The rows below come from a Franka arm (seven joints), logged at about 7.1 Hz.
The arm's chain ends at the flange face. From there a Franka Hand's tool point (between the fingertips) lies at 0.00 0.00 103.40 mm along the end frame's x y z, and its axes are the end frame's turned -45 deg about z.
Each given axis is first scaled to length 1.
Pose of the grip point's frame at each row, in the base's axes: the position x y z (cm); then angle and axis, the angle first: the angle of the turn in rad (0 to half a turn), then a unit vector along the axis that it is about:
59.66 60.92 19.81 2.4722 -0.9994 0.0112 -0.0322
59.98 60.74 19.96 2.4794 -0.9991 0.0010 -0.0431
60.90 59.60 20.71 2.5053 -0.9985 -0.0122 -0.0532
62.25 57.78 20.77 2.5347 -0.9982 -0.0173 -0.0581
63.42 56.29 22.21 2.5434 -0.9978 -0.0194 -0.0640
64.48 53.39 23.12 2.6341 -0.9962 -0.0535 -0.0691
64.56 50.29 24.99 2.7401 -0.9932 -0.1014 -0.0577
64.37 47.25 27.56 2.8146 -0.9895 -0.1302 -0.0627
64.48 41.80 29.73 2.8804 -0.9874 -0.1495 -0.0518
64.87 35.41 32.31 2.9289 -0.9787 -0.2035 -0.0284
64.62 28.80 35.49 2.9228 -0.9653 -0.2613 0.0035
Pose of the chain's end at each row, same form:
58.99 54.51 27.90 2.5004 -0.9147 0.3909 0.1028
59.18 54.39 28.08 2.4987 -0.9196 0.3820 0.0914
59.98 53.45 28.97 2.5147 -0.9257 0.3703 0.0768
61.26 51.87 29.20 2.5379 -0.9283 0.3658 0.0661
62.33 50.46 30.68 2.5414 -0.9295 0.3640 0.0589
63.42 48.31 32.06 2.6207 -0.9425 0.3324 0.0355
63.83 46.16 34.44 2.7269 -0.9577 0.2868 0.0246
63.55 43.80 37.27 2.7917 -0.9659 0.2589 0.0052
63.84 39.01 39.66 2.8607 -0.9708 0.2401 0.0024
64.75 33.16 42.40 2.9234 -0.9823 0.1866 0.0146
65.28 26.65 45.58 2.9422 -0.9908 0.1279 0.0452

